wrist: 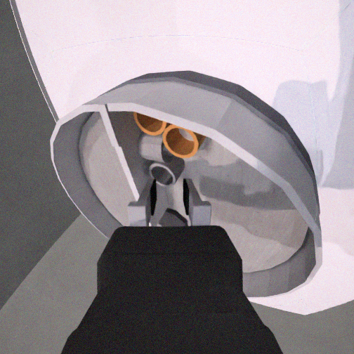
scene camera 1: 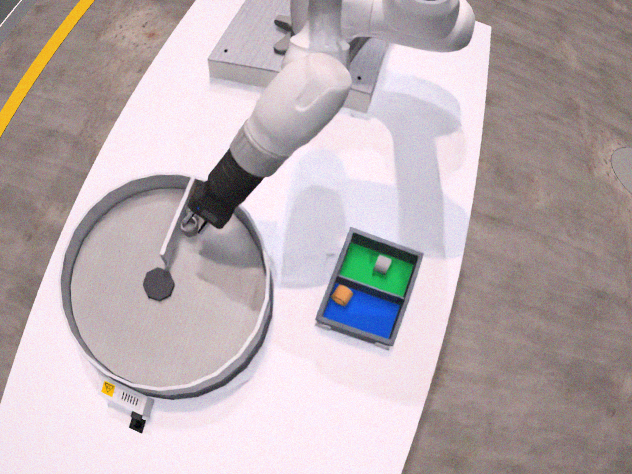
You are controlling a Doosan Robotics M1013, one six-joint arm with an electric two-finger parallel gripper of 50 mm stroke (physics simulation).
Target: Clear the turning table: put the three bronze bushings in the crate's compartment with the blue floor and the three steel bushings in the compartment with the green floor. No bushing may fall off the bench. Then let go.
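Places are measured from the arm's base along level axes (x ahead, y left, z up), in centimetres.
Where they show: gripper, fingertip midpoint: [scene camera 1: 193,225].
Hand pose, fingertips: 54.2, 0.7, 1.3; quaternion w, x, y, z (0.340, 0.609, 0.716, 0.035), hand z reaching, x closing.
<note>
Things, the pixels of their top centre, and the offset from my fingertips, as dx, dy, dz. "pt": a spot on its surface instead.
- turning table, middle of its top: [scene camera 1: 158,283] +12.4, -1.2, -2.9
- upright steel bushing, middle of its top: [scene camera 1: 188,223] -0.2, -1.5, -1.1
- crate, middle of its top: [scene camera 1: 372,285] -6.5, +32.9, -4.0
- bronze bushing, middle of its top: [scene camera 1: 343,292] -3.2, +28.8, -5.2
- thin upright fence, surface spot: [scene camera 1: 176,219] pt +1.0, -3.1, +1.3
- dark hub, middle of its top: [scene camera 1: 158,283] +12.4, -1.2, -2.9
- raised rim, surface spot: [scene camera 1: 67,275] pt +21.6, -19.4, -1.9
- control box, surface spot: [scene camera 1: 128,399] pt +35.3, +4.6, -3.1
My gripper [scene camera 1: 195,224] [wrist: 169,189] is partly open and empty, low over the turning table [scene camera 1: 117,316] [wrist: 280,240]. An upright steel bushing [scene camera 1: 189,231] [wrist: 161,175] stands at the fingertips; whether it touches them I cannot tell. Behind it in the wrist view, a second steel bushing [wrist: 150,146] lies on its side. Two upright bronze bushings [wrist: 149,124] [wrist: 177,145] stand near the rim; the arm hides them in the scene view. In the crate [scene camera 1: 355,333], a bronze bushing [scene camera 1: 342,294] lies on the blue floor and a steel bushing [scene camera 1: 382,264] lies on the green floor.
A thin upright fence [scene camera 1: 176,219] [wrist: 120,155] runs from the table's rim toward the dark hub [scene camera 1: 158,284], close beside the gripper. The raised rim [scene camera 1: 67,275] surrounds the table. A control box [scene camera 1: 128,399] sits at its front. The crate stands to the right.
</note>
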